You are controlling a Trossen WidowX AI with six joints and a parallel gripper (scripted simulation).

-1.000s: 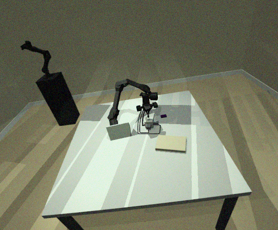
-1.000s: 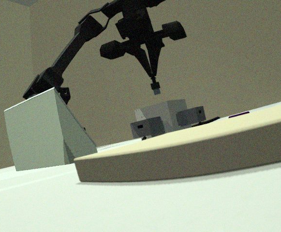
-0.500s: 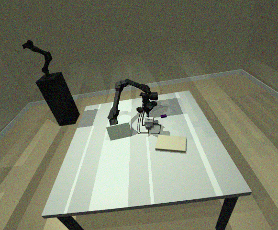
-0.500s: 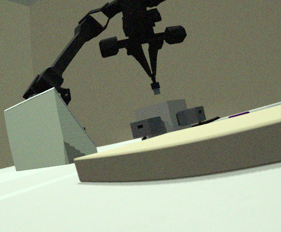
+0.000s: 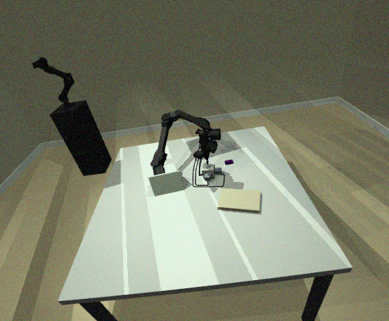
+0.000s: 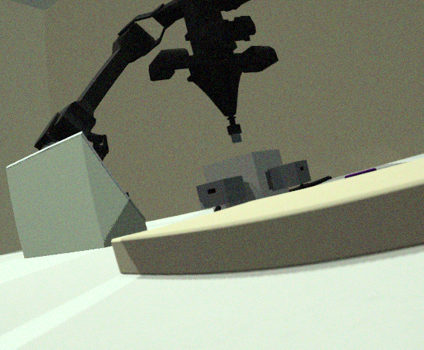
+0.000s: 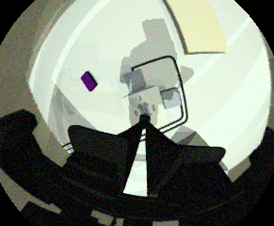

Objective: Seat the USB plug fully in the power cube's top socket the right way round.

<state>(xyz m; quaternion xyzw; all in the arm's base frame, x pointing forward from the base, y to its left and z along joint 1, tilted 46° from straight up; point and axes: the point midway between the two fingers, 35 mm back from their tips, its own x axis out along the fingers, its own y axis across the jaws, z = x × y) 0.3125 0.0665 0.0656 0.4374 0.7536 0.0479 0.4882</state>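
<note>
My gripper tip is now 2 cm above the dark USB plug. From my gripper tip the other things lie so: flat cream slab 16 cm ahead, 27 cm to the right, 12 cm below; purple block 15 cm ahead, 11 cm to the left, 13 cm below.
</note>
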